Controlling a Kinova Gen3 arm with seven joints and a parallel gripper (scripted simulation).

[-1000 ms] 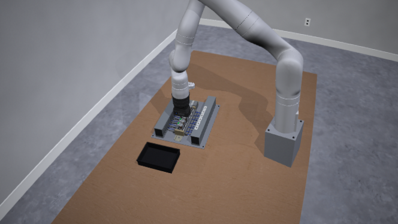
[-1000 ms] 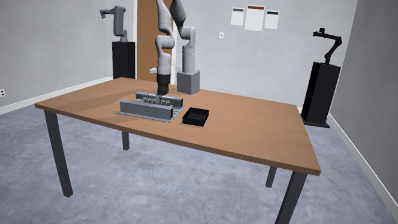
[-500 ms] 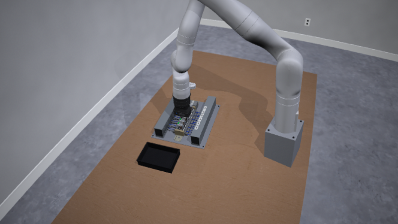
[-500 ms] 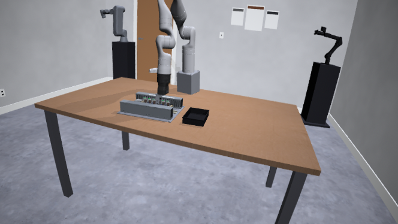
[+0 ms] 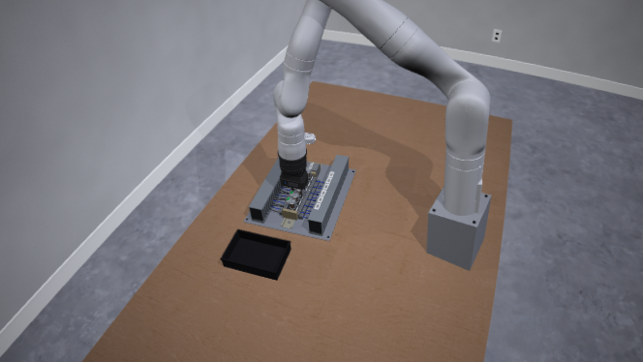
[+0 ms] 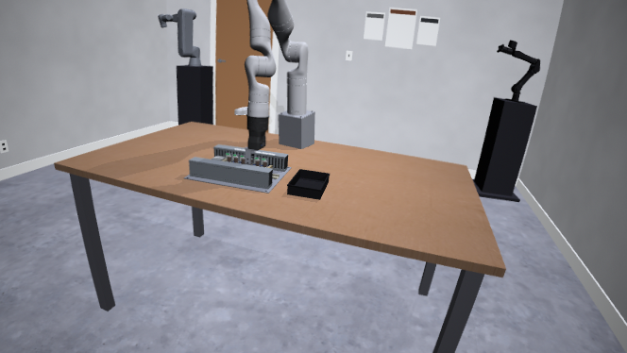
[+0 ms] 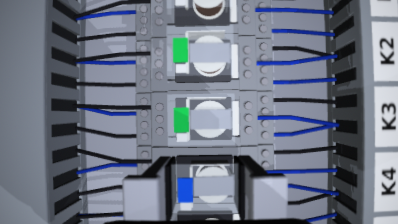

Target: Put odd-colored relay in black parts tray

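Now: hand 10 mm above the k4 relay. From my hand the other things lie so: k2 relay: 60 mm to the right, 10 mm below; then k3 relay: 30 mm to the right, 10 mm below; then grey relay panel: 40 mm to the right, 30 mm below.
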